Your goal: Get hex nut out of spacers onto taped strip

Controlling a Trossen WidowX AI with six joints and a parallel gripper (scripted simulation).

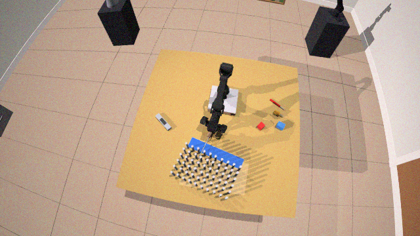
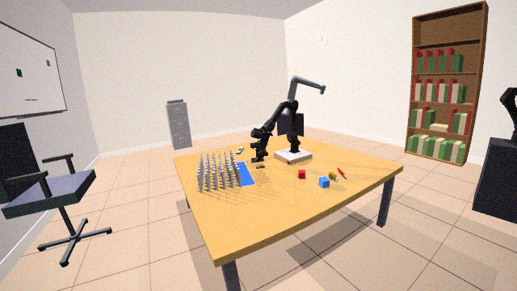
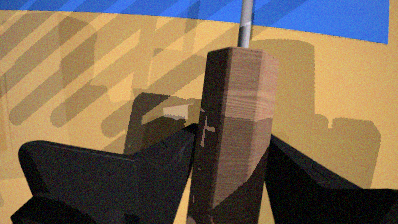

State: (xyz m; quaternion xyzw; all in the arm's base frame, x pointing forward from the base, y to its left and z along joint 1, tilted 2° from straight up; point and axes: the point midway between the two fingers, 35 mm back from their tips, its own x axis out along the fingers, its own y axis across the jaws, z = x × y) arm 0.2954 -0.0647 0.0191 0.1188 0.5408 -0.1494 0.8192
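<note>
Right now my gripper tip is 14 cm short of the blue taped strip, 4 cm to the right of it and 3 cm above it. From my gripper tip the other things lie so: red cube 7 cm behind, 37 cm to the left, 1 cm below; then grey flat bar tool 7 cm behind, 37 cm to the right, 1 cm below; then blue cube 8 cm behind, 52 cm to the left, 1 cm below.
</note>
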